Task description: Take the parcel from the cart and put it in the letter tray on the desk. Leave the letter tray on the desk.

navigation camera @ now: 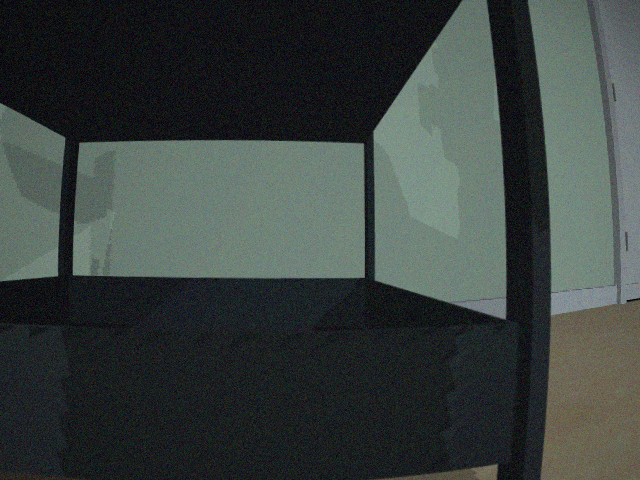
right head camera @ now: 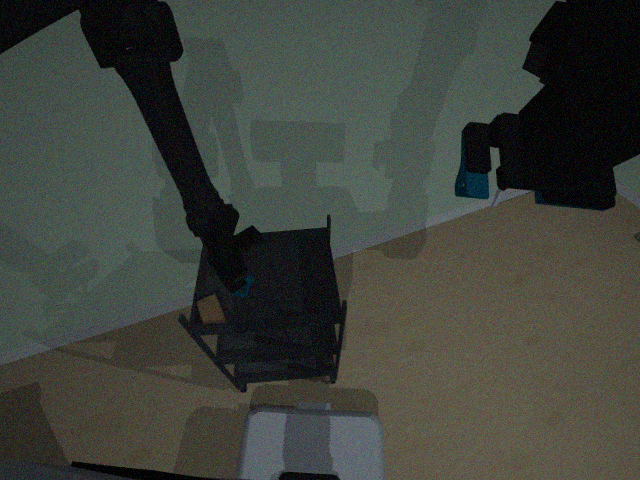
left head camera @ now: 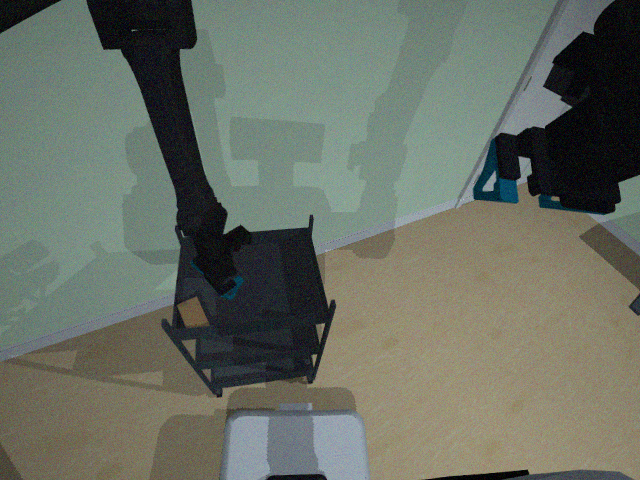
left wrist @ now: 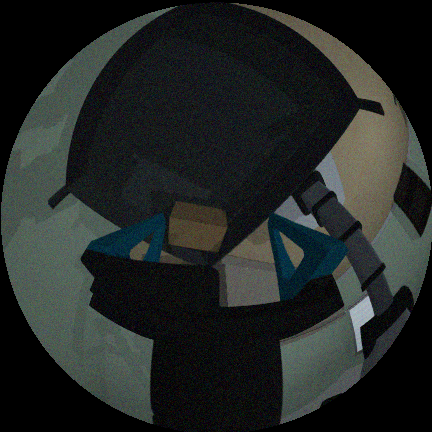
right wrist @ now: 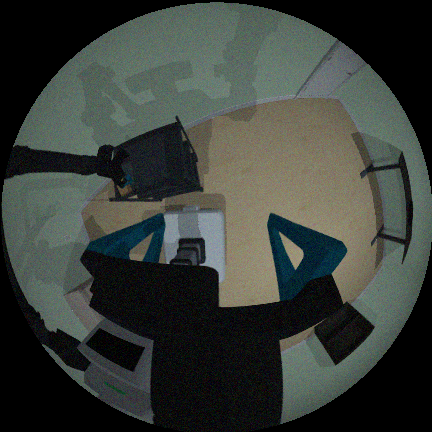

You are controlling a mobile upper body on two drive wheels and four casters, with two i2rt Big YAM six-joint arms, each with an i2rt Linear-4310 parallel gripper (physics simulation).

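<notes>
The orange-brown parcel lies on the top shelf of the dark cart, near its front left corner. My left gripper is open and empty above the shelf, close to the parcel. In the left wrist view the parcel shows between the fingertips, nearer the left one. My right gripper is open and empty, away from the cart at the right. I cannot make out the letter tray or the desk.
My white base stands just in front of the cart. A wall rises behind the cart. In the right wrist view, a dark frame with two legs stands at the right, a dark box at the lower right, and a grey machine at the lower left.
</notes>
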